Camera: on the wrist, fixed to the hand. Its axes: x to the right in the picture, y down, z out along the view.
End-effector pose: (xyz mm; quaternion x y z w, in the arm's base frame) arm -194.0 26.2 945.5 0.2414 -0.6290 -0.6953 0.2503
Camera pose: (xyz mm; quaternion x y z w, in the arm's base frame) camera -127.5 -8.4 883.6 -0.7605 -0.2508 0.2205 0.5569
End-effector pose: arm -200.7 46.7 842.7 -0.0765 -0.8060 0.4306 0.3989
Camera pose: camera -117.4 47.4 892.8 0.7116 -0.0270 -0.3793 0.5908
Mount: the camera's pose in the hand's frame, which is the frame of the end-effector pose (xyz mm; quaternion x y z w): -26.6 -55.8 -75.1 0.0117 0.1880 -0.9813 0.0397
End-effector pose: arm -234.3 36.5 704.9 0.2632 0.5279 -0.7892 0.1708
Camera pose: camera -225.8 127.1 739.4 0.3572 -0.3021 0.1556 0.8700
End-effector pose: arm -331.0 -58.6 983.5 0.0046 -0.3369 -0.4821 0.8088
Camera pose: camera -341.3 -91.5 892.5 -0.4309 -0.1375 0.8080 0.3777
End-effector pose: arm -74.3 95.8 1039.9 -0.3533 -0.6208 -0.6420 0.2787
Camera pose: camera -111.0 23.1 986.7 -0.7191 0.3264 0.3581 0.4981
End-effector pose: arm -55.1 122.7 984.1 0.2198 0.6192 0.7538 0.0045
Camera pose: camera -71.2 58.3 913.0 -0.7406 0.2499 0.0596 0.6209
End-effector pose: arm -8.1 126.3 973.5 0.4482 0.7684 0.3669 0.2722
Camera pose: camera -79.5 60.3 974.6 -0.8020 0.5258 -0.1773 0.2211
